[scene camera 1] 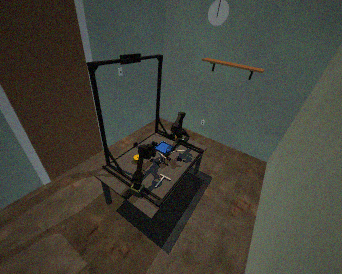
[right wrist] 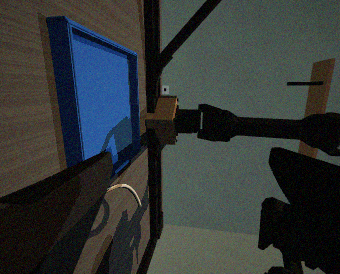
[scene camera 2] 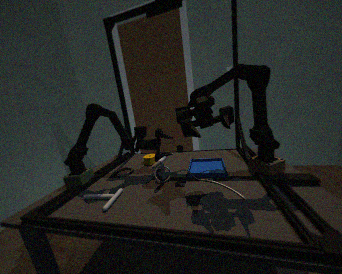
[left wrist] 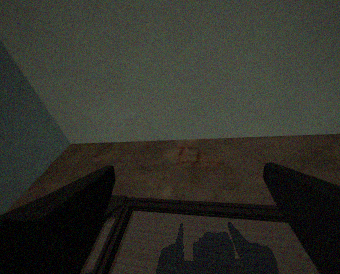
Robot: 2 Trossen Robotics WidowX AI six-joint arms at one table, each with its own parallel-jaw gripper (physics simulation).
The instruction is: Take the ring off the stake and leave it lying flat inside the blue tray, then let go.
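Places are measured from the left arm's base along level axes (x ahead, y down, z left), in metres.
Pixels of known places: left gripper, fingertip midpoint: [scene camera 1: 188, 139] [right wrist: 261, 270] [scene camera 2: 214, 131] [left wrist: 188, 171]; right gripper, fingertip midpoint: [scene camera 1: 156, 146] [right wrist: 190, 157] [scene camera 2: 173, 146]; left arm's base, link origin: [right wrist: 176, 120] [scene camera 2: 265, 159]; right arm's base, link origin: [scene camera 1: 137, 186] [scene camera 2: 78, 172].
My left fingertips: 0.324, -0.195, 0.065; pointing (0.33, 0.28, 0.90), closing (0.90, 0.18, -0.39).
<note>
Ahead of a thing's pixels: the offset from my left fingertips to its top centre, as dx, dy, dz. "spot": to the spot under its first point.
A pale ring @[spot: +0.144, +0.227, -0.305] [scene camera 2: 155, 173] hangs around a pale stake @[+0.116, +0.157, -0.292] [scene camera 2: 159, 161] near the middle of the table; where they touch is too dim to tell. The blue tray @[-0.138, +0.244, -0.264] [scene camera 1: 163, 148] [scene camera 2: 208, 175] [right wrist: 62, 95] lies to the right of the stake in scene camera 2; no ring shows in it, and a shadow falls across its floor in the right wrist view. My right gripper [scene camera 2: 166, 143] [right wrist: 190, 157] is open and empty, above and behind the stake in scene camera 2. My left gripper [scene camera 2: 211, 130] [left wrist: 188, 171] is open and empty, high above the tray area.
White joined rods @[+0.415, +0.247, -0.289] [scene camera 1: 165, 177] [scene camera 2: 113, 200] lie at the front left of the table in scene camera 2. A yellow round object @[+0.112, +0.217, -0.572] [scene camera 1: 136, 157] [scene camera 2: 149, 160] stands behind the stake. A thin pale curved strand @[spot: -0.099, +0.264, -0.079] [scene camera 2: 225, 185] [right wrist: 125, 186] lies before the tray. Dark rails edge the table.
</note>
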